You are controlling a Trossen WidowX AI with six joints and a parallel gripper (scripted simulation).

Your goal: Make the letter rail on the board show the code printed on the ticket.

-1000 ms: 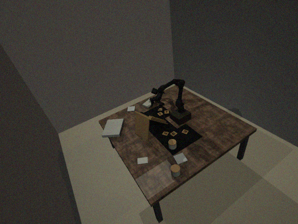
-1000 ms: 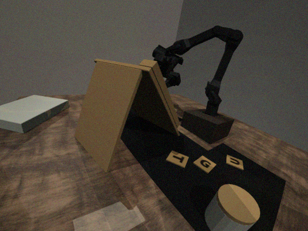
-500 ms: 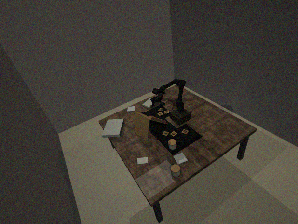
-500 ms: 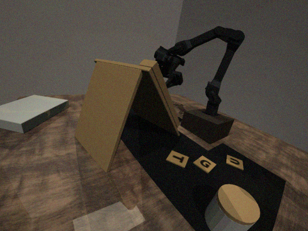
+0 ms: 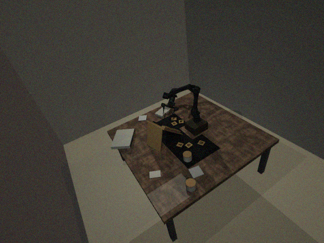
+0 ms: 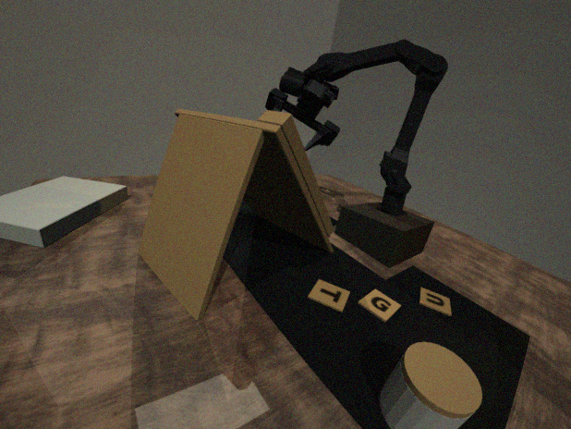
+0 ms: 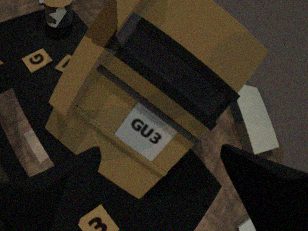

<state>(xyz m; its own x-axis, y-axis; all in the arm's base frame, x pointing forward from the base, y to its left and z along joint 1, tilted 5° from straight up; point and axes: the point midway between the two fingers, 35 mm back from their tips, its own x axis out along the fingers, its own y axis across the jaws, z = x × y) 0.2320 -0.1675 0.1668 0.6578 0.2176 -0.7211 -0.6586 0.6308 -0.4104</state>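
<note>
Now: gripper tip 32 cm to the right of the tan tile marked g and 21 cm above it. Also, from my gripper tip: white ticket (12 cm below, 6 cm ahead, 2 cm to the left); then tile marked t (26 cm to the left, 21 cm below, 6 cm ahead); then black mat (21 cm below, 16 cm to the left, 5 cm behind).
</note>
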